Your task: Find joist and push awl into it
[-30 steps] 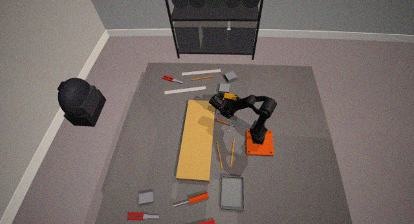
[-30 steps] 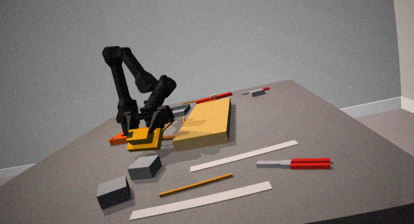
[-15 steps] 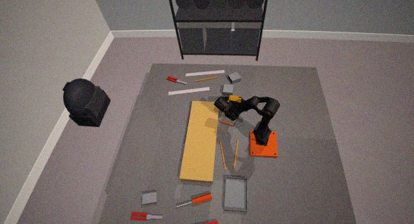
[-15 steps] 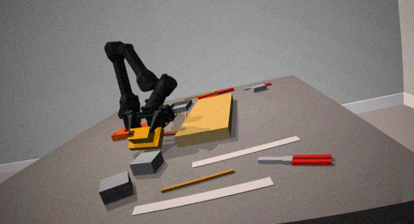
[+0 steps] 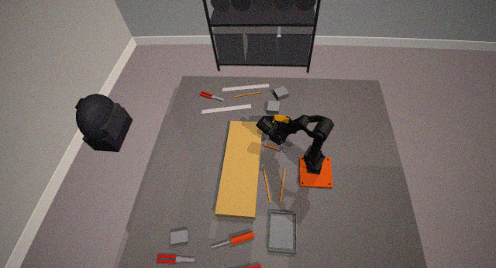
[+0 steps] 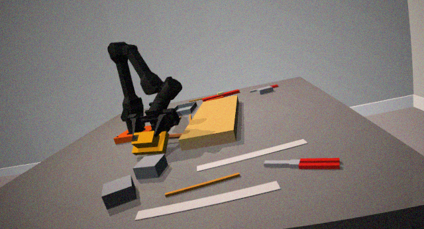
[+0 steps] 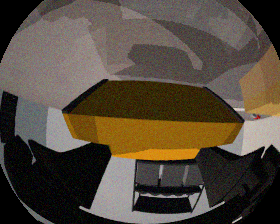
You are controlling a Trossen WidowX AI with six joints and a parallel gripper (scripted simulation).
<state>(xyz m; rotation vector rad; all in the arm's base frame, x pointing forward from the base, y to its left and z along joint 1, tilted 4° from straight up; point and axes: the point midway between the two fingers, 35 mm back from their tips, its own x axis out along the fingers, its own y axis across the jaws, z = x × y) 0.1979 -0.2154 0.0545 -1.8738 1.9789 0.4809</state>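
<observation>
Right now the awl is 16 cm to the left of my gripper tip and 6 cm below it. Also, from my gripper tip: indicator window (3 cm behind, 1 cm to the right); then grey tray (9 cm behind, 57 cm to the left, 6 cm below); then stud finder (2 cm behind, 1 cm below).
</observation>
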